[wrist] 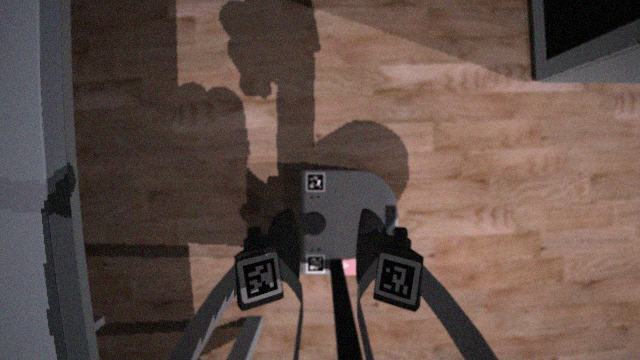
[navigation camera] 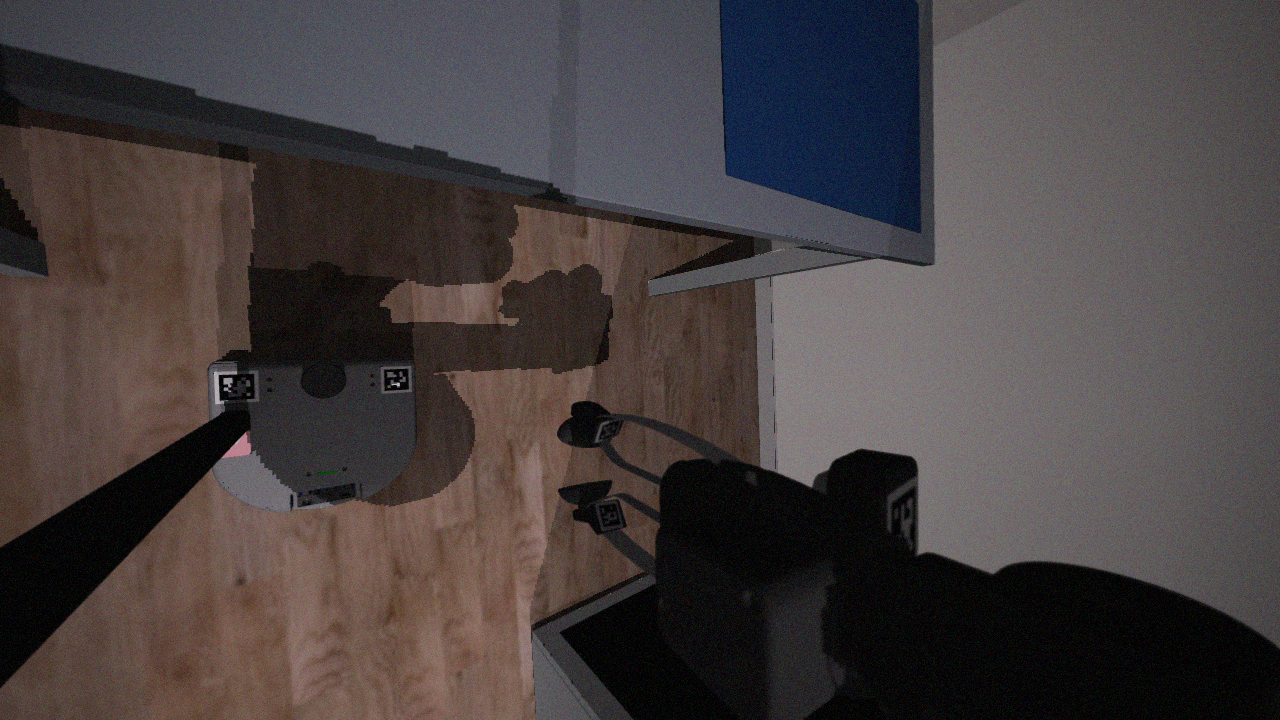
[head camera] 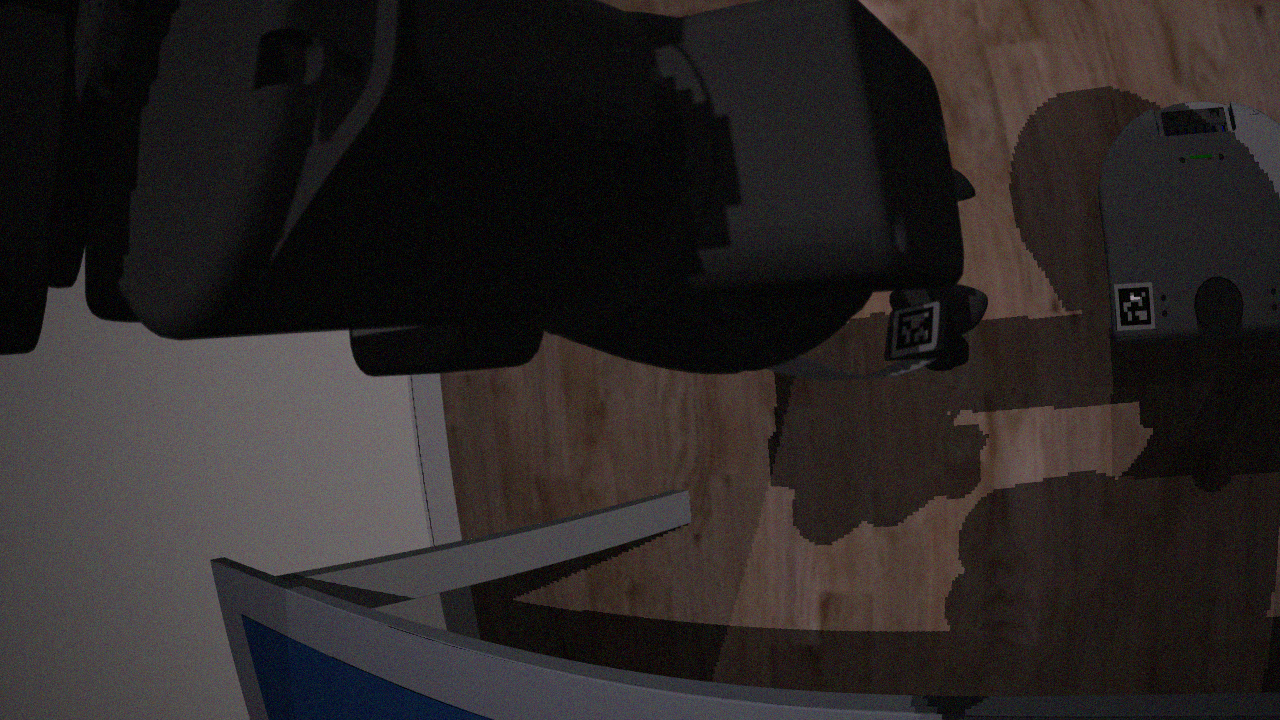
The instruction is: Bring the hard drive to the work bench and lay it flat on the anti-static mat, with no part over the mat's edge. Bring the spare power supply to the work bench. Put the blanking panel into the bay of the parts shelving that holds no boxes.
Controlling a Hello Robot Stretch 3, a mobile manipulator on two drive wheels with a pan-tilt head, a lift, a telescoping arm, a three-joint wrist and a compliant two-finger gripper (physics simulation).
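Pixels of known places: gripper, fingertip midpoint: (navigation camera: 574,454); robot's base at its link origin: (navigation camera: 323,378) (head camera: 1215,303).
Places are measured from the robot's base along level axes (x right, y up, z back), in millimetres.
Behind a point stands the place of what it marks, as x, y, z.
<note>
The anti-static mat, a blue sheet (head camera: 322,680) (navigation camera: 823,107), lies near the end of a grey bench top (head camera: 375,640) {648, 915, -239} (navigation camera: 626,107) {236, 915, -295} (wrist: 20,100). The mat is cut off by the frame in both views, and no object shows on its visible part. My gripper (head camera: 964,246) {150, 959, 21} (navigation camera: 586,461) {150, 959, 21} (wrist: 326,234) {150, 959, 21} is open and empty, its fingers apart above the wooden floor. In the navigation camera view it is beside the bench, below the bench's long edge. The hard drive, the spare power supply, the blanking panel and the parts shelving cannot be made out in these views.
My own base (head camera: 1181,223) {45, 160, 104} (navigation camera: 331,429) {10, 160, 100} (wrist: 345,210) stands near the bench. A slanting bench leg (head camera: 537,546) {995, 377, -291} (navigation camera: 760,268) {995, 512, -287} shows under the mat end. A grey-rimmed, dark-topped unit (navigation camera: 547,628) {527, 71, 792} (wrist: 537,50) stands opposite the bench. A pale wall (head camera: 223,447) {1672, 619, -151} (navigation camera: 1074,313) {1672, 1061, -146} bounds the bench end.
</note>
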